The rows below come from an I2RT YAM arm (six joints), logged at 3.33 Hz.
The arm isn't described. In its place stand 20 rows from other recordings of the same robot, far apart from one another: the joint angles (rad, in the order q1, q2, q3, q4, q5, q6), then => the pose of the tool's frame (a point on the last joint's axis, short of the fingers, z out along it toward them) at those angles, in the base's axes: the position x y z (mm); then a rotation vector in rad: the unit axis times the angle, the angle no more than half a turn.
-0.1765 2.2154 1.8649 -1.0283 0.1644 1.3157 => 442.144 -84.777 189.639 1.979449 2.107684 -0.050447
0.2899 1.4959 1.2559 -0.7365 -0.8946 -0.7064 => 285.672 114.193 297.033 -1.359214 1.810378 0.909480
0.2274 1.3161 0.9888 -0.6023 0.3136 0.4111 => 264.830 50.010 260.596 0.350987 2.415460 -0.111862
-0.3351 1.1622 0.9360 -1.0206 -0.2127 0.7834 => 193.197 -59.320 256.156 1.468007 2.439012 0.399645
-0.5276 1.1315 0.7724 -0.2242 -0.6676 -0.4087 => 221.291 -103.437 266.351 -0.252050 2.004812 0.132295
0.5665 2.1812 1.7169 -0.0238 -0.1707 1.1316 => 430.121 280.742 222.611 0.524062 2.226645 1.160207
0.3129 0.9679 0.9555 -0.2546 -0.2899 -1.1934 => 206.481 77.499 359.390 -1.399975 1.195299 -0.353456
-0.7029 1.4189 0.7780 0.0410 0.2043 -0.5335 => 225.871 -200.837 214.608 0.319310 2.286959 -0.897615
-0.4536 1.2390 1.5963 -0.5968 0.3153 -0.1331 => 217.464 -118.296 479.418 0.520348 1.779841 -0.697800
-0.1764 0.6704 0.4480 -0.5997 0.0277 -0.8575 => 137.585 -25.526 201.727 -0.807841 2.319766 -0.506531
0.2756 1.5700 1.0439 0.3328 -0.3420 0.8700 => 350.212 111.446 285.700 0.294490 1.872599 1.109729
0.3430 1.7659 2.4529 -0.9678 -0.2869 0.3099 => 304.054 119.280 544.295 -0.236702 1.886868 0.714764
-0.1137 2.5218 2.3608 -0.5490 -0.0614 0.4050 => 565.981 -62.432 215.402 0.555788 2.220572 0.222056
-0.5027 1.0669 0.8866 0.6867 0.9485 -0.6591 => 185.134 -134.799 405.738 0.858358 1.155852 -1.477079
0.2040 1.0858 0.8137 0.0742 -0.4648 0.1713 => 244.315 66.839 318.198 -0.371049 1.758953 0.680109
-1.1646 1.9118 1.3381 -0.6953 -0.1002 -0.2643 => 153.082 -346.895 175.246 1.217615 2.569514 -0.175565
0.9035 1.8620 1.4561 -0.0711 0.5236 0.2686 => 284.863 332.803 276.645 -0.308113 1.962432 0.222522
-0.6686 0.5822 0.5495 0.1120 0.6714 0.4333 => 102.307 -109.043 318.693 1.224203 0.947528 -0.685819
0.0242 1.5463 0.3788 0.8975 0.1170 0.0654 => 270.286 2.386 146.457 0.119699 1.835239 -0.044893
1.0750 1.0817 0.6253 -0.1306 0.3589 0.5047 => 121.223 197.849 232.985 -0.405235 2.127105 0.544994
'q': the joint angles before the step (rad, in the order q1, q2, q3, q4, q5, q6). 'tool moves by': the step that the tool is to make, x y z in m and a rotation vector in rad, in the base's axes. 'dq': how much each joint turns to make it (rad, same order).
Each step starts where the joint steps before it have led.
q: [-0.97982 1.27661 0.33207 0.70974 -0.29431 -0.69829]
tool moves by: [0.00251 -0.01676 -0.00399 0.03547 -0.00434 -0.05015]
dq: [-0.02594 0.08698 0.04653 0.02139 0.01793 0.02937]
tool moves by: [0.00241 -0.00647 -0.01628 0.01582 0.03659 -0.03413]
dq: [-0.00039 0.09191 0.00003 0.05563 0.03853 -0.01297]
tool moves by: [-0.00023 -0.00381 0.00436 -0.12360 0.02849 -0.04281]
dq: [0.00000 0.01870 -0.00384 0.09578 0.06407 -0.07820]
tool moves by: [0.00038 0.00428 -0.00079 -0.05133 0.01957 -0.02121]
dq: [0.01604 0.00075 -0.02174 0.04959 0.04542 -0.03624]
